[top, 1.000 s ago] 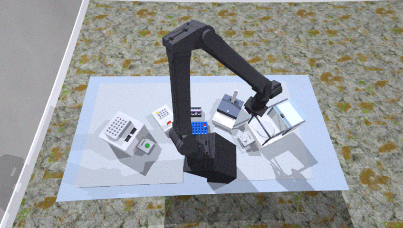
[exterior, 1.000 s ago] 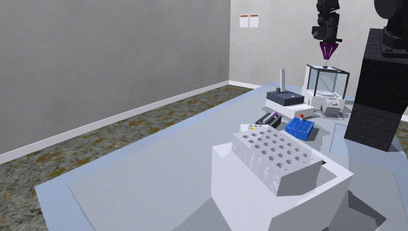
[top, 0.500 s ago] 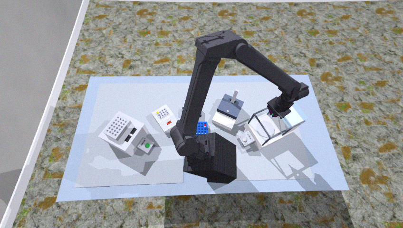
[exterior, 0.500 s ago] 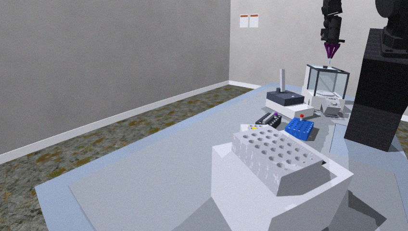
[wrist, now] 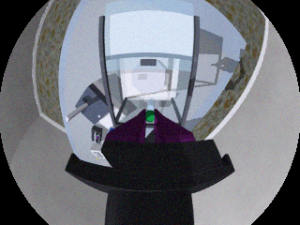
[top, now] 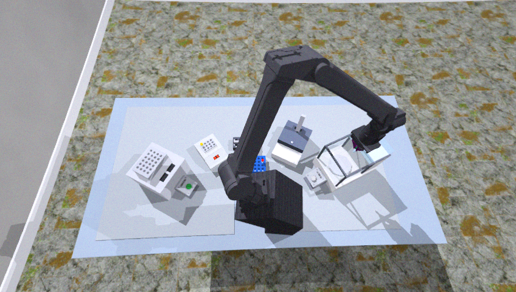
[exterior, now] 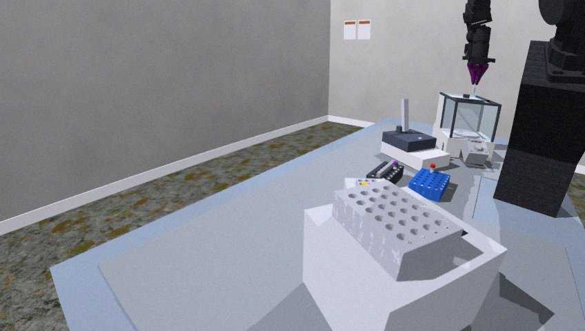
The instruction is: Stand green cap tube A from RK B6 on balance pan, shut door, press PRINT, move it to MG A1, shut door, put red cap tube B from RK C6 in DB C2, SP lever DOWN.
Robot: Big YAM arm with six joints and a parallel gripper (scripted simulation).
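Right now the round pan is 200 mm below my hand. Round my hand: balance door 40 mm ahead, 80 mm to the right, 60 mm below; white print key 60 mm behind, 140 mm to the left, 200 mm below; SP lever 200 mm ahead, 180 mm to the left, 130 mm below.
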